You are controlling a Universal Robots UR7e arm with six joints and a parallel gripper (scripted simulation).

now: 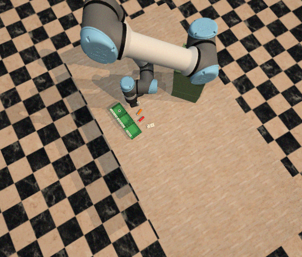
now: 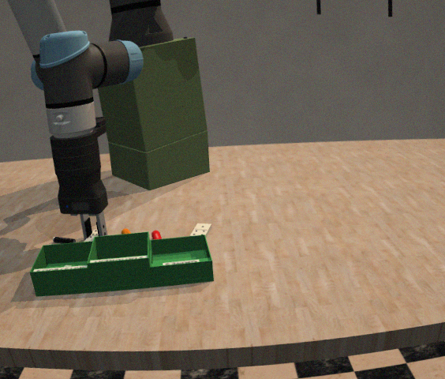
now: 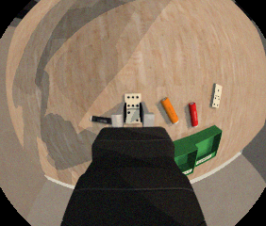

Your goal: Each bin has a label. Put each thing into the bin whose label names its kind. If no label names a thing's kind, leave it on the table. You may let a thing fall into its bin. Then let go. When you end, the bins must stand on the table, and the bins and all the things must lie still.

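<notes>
My gripper is now 2 cm short of the black cylinder, 5 cm to the left of it and 1 cm above it. The rest, counted from my hand: white nut: 13 cm ahead, 1 cm to the left, 1 cm below; red cylinder: 1 cm ahead, 12 cm to the left, 1 cm below; orange cylinder: 6 cm to the left, 1 cm below.
</notes>
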